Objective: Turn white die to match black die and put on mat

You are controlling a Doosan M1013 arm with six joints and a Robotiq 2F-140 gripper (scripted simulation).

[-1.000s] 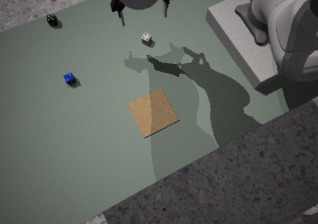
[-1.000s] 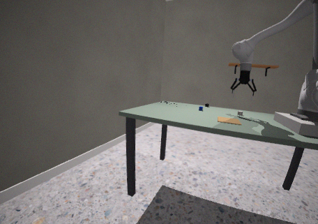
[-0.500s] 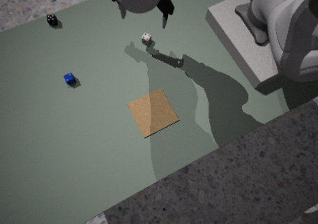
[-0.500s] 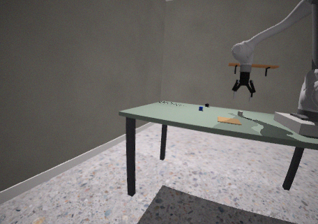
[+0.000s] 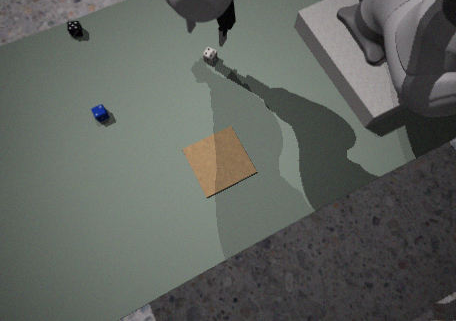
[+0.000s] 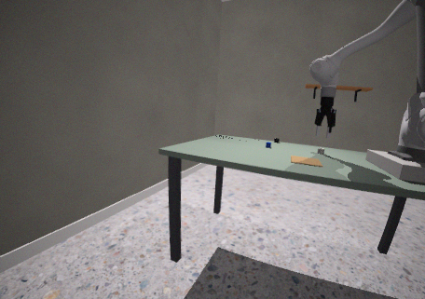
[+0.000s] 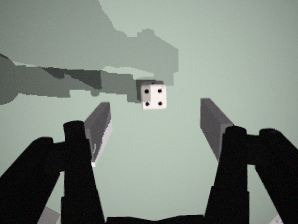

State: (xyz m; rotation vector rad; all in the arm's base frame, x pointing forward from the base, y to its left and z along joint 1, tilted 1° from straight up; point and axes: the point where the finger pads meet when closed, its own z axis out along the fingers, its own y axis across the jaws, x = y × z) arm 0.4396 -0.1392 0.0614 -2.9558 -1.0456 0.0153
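My hand is 11 cm above the white die. From my hand the other things lie so: brown mat: 28 cm to the left, 13 cm below, 10 cm ahead; then blue die: 32 cm ahead, 11 cm below, 5 cm to the left; then black die: 31 cm ahead, 23 cm to the right, 11 cm below.
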